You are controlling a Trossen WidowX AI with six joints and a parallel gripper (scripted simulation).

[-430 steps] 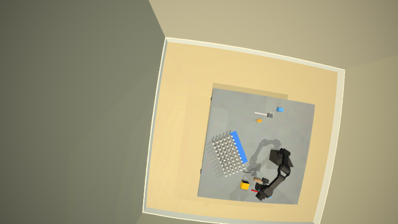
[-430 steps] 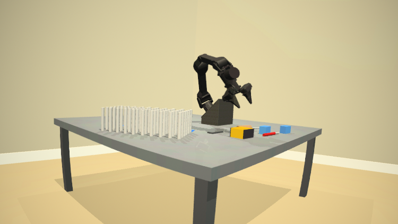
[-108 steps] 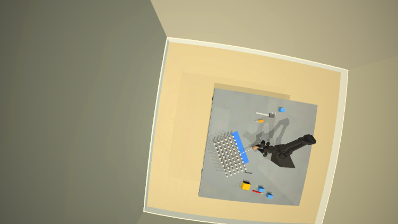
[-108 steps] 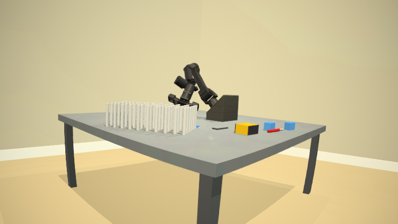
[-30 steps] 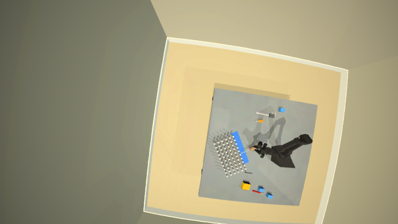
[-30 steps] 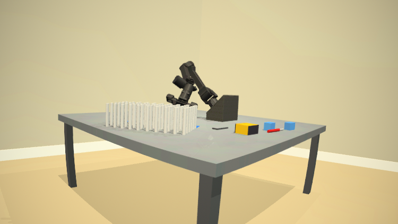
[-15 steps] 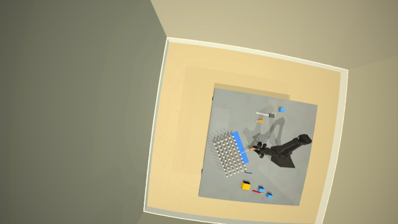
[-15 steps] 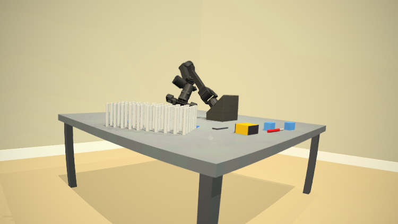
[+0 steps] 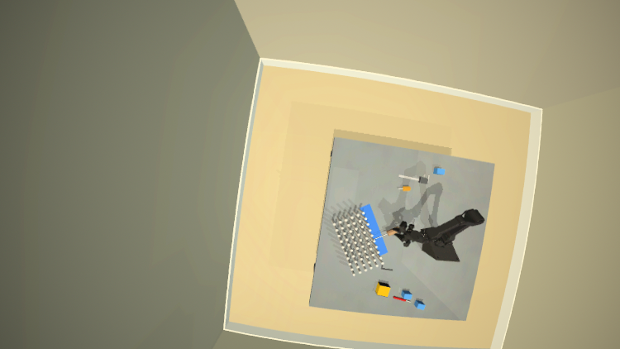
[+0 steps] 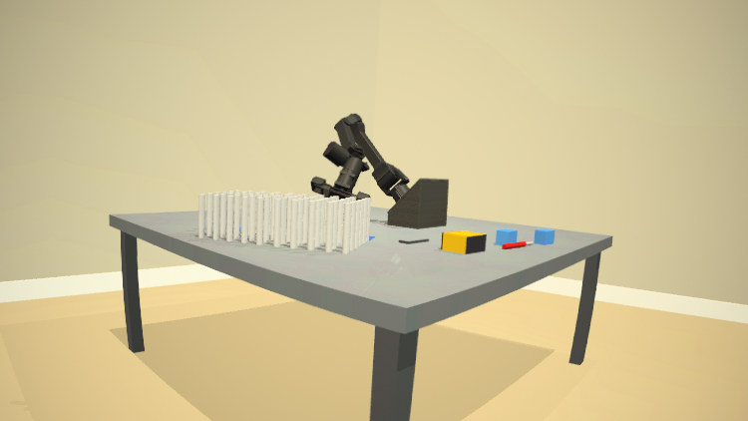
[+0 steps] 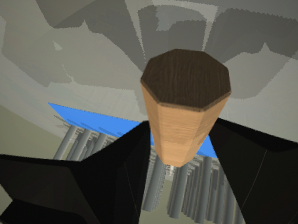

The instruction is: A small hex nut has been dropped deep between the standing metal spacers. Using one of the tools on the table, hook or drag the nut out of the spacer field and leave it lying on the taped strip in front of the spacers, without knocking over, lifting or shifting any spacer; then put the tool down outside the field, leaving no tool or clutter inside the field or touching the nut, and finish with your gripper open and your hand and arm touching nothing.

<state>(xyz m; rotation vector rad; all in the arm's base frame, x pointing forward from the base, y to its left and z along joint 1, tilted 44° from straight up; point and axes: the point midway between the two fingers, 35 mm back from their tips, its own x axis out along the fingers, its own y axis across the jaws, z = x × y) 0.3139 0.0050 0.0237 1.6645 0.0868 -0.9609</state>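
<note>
Right now the blue taped strip is 12 cm ahead of my gripper tip, 4 cm below it and 3 cm to the left of it. Also, from my gripper tip: orange-handled tool 32 cm to the right, 3 cm behind, 2 cm below; then dark flat bar 30 cm to the left, 4 cm below, 3 cm behind; then red tool 52 cm to the left, 25 cm behind, 3 cm below.
</note>
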